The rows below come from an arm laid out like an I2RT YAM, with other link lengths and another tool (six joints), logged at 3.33 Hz.
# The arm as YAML. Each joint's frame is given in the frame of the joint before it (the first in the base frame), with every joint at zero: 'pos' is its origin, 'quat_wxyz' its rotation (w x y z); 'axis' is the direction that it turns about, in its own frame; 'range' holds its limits. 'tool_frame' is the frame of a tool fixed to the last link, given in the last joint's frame.
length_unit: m
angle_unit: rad
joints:
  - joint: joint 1
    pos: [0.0, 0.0, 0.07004]
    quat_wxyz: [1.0, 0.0, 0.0, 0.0]
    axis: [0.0, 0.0, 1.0]
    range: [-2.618, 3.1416]
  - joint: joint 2
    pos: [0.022, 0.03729, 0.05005]
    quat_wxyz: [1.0, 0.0, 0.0, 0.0]
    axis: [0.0, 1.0, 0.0]
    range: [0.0, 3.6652]
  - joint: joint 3
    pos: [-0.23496, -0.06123, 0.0]
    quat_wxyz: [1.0, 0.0, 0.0, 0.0]
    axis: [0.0, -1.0, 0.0]
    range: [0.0, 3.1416]
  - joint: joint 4
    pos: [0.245, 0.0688, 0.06]
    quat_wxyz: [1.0, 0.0, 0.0, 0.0]
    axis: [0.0, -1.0, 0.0]
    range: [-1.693, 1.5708]
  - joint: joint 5
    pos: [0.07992, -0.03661, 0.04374]
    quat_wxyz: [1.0, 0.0, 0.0, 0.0]
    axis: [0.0, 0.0, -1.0]
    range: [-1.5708, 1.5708]
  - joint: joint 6
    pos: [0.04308, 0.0, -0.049]
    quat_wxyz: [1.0, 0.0, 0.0, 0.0]
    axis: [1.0, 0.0, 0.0]
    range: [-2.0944, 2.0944]
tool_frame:
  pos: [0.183, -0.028, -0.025]
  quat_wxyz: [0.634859, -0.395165, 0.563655, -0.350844]
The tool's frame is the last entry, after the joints.
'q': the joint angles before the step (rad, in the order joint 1, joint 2, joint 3, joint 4, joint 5, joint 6). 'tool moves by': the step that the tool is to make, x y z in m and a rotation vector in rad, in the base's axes. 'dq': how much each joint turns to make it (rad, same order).
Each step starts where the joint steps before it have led.
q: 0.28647 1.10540 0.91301 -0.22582 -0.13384 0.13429
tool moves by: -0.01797 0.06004 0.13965 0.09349 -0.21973 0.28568
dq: 0.00724 -0.01576 0.28990 -0.08318 -0.27297 -0.06055
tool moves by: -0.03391 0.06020 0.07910 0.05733 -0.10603 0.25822
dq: 0.06134 0.08370 0.23965 -0.04069 -0.19779 -0.00774
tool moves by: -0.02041 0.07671 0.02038 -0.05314 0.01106 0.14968
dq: 0.20234 0.21456 0.31504 -0.15773 0.05697 -0.04389
